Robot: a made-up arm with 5 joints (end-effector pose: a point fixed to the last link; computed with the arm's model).
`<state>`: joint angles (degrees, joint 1 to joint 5).
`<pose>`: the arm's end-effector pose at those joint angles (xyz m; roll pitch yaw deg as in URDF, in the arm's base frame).
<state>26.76 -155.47 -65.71 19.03 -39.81</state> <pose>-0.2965 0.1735 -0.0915 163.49 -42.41 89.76</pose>
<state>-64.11 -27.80 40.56 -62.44 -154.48</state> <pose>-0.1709 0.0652 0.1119 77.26 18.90 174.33</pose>
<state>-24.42 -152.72 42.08 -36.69 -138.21</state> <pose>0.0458 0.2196 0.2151 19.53 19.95 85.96</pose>
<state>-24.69 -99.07 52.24 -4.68 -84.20</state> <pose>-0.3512 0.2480 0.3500 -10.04 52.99 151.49</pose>
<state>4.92 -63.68 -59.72 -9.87 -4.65</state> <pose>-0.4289 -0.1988 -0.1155 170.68 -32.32 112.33</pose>
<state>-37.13 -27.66 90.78 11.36 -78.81</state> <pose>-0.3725 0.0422 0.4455 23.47 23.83 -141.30</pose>
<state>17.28 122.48 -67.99 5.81 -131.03</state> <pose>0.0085 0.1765 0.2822 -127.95 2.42 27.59</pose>
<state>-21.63 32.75 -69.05 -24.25 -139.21</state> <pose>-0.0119 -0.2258 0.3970 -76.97 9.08 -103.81</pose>
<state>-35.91 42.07 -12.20 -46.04 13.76</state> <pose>0.0922 -0.5268 0.1147 158.59 29.84 142.43</pose>
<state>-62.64 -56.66 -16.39 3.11 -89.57</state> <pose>-0.3919 0.1002 0.2773 -97.52 42.05 108.00</pose>
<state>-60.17 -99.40 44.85 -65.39 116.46</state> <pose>-0.3337 0.1109 0.0537 76.70 30.12 19.30</pose>
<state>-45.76 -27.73 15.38 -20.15 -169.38</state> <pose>-0.1758 0.0364 0.1867 23.24 -7.67 177.16</pose>
